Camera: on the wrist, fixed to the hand. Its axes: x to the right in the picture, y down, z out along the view.
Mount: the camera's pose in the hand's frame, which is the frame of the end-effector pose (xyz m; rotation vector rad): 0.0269 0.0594 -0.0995 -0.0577 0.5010 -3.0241
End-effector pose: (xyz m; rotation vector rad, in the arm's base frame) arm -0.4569 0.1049 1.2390 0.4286 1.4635 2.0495
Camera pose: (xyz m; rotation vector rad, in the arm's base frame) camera -0.5500 0.0333 1.2581 -1.4928 0.4754 -0.4926
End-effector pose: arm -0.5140 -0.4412 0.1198 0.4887 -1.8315 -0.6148
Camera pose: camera -0.4309 -0.4284 0.2039 -2.3593 -0.7880 1.5512
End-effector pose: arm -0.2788 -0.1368 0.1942 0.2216 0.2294 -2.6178
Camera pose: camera -0.2613 -0.1803 0.0849 -0.1471 -0.2893 0.5440
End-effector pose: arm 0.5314 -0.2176 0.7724 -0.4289 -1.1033 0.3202
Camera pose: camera 0.6307 -0.1708 0.7267 1.2536 -0.2364 -2.2838
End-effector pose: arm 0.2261 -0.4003 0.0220 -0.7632 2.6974 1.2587
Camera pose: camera 0.1893 -0.4523 0.1225 -2.5546 -0.5794 -0.1150
